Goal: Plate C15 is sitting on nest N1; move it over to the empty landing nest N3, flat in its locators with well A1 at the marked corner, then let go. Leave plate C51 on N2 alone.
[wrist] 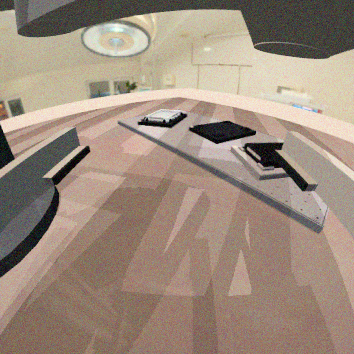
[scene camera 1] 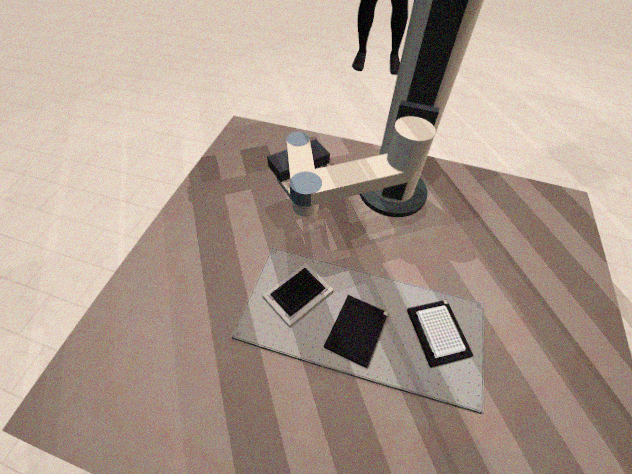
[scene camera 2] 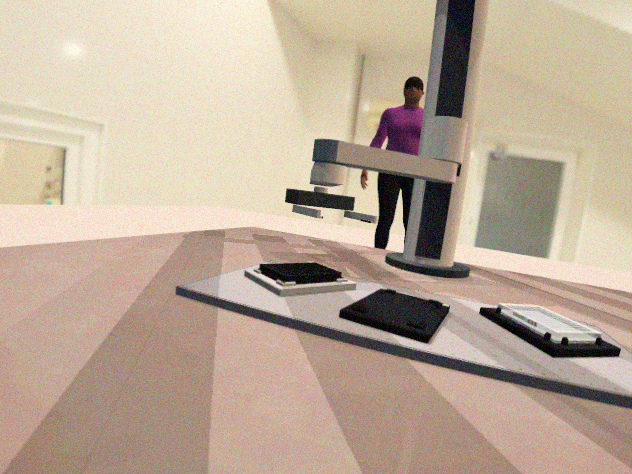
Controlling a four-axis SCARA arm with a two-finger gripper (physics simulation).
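The white plate C15 [scene camera 1: 441,331] [scene camera 2: 551,322] [wrist: 165,115] sits on the black nest N1 [scene camera 1: 435,362] [scene camera 2: 581,350]. The black nest N3 [scene camera 1: 355,331] [scene camera 2: 395,313] [wrist: 222,131] is bare, in the middle, with a small pale mark at one corner. The black plate C51 [scene camera 1: 298,291] [scene camera 2: 300,272] sits on the pale nest N2 [scene camera 1: 309,305] [scene camera 2: 311,289] [wrist: 270,175]. My gripper [scene camera 2: 334,214] [wrist: 179,137] is open and empty, high up and behind the nests, on the arm column's side. Its fingers are mostly hidden in scene camera 1. Plate labels are unreadable.
The nests stand on a grey perforated board [scene camera 1: 265,331] [scene camera 2: 224,293] [wrist: 307,212]. The arm's column [scene camera 1: 439,66] [scene camera 2: 451,66] rises behind it from a round dark base. A person [scene camera 1: 398,30] [scene camera 2: 400,132] stands behind the column.
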